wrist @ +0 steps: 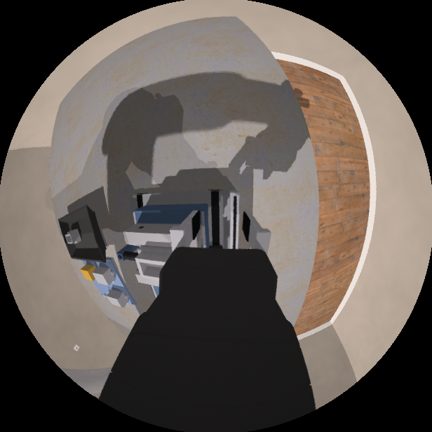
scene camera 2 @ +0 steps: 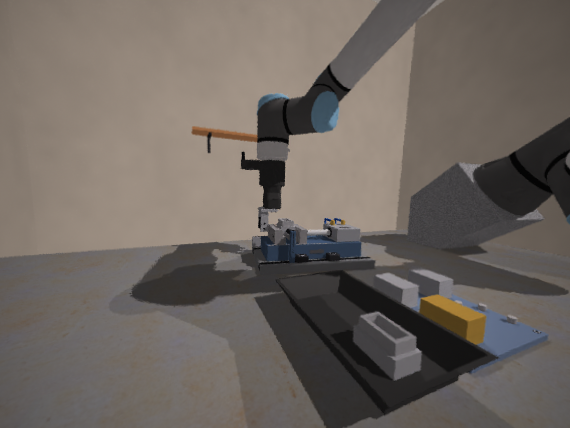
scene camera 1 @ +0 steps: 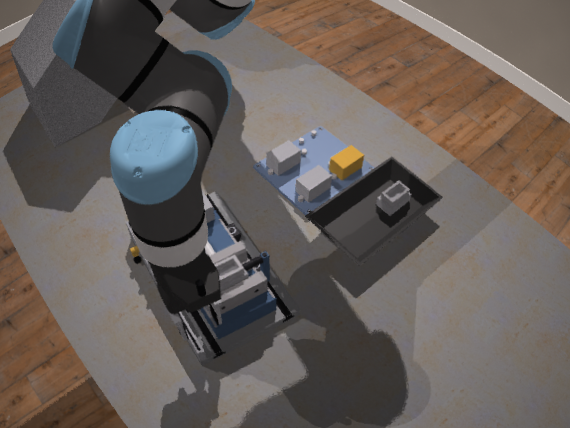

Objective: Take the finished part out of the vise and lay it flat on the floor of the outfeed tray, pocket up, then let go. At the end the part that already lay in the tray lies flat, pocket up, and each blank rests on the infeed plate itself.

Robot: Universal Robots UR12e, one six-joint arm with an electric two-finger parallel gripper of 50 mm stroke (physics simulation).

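Where they show: gripper, fingertip midpoint: [scene camera 2: 263,229] [scene camera 1: 200,326]; arm's base, origin of the base link: [scene camera 2: 500,190].
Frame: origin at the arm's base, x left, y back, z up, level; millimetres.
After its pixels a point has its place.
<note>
The finished part [scene camera 1: 232,276] @[x -55, y -711, z -104 mm] [scene camera 2: 284,222] @[x -34, y -707, z -101 mm] [wrist: 150,260], pale grey, sits between the vise's jaws, pocket up. The blue vise [scene camera 1: 245,315] @[x -62, y -756, z -155 mm] [scene camera 2: 320,251] @[x 0, y -617, z -173 mm] [wrist: 170,214] stands on rails. My gripper [scene camera 2: 263,226] @[x -136, y -744, z -137 mm] [wrist: 221,219] is open and empty, low beside the vise's end jaw and off to one side of the part; the arm hides its fingertips in scene camera 1. In the black outfeed tray [scene camera 1: 350,235] @[x 195, y -700, z -200 mm] [scene camera 2: 320,310] @[x 214, y -716, z -200 mm] [wrist: 90,242] another part [scene camera 1: 392,202] @[x 292, y -701, z -167 mm] [scene camera 2: 382,350] @[x 331, y -701, z -180 mm] [wrist: 74,236] lies pocket up. Two grey blanks [scene camera 1: 284,159] @[x 183, y -500, z -169 mm] [scene camera 1: 314,184] @[x 194, y -585, z -169 mm] appear flat on the blue infeed plate [scene camera 1: 322,142] @[x 299, y -474, z -204 mm] [scene camera 2: 520,340] @[x 329, y -485, z -204 mm].
A yellow block [scene camera 1: 346,162] @[x 281, y -573, z -168 mm] [scene camera 2: 450,317] @[x 307, y -578, z -174 mm] [wrist: 88,272] stands on the infeed plate beside the tray, among small pegs. A dark handle [scene camera 1: 252,263] @[x -13, y -700, z -117 mm] sticks out at the vise's side towards the tray. The grey robot base [scene camera 2: 445,210] @[x -76, y -117, z -74 mm] stands beyond the vise.
</note>
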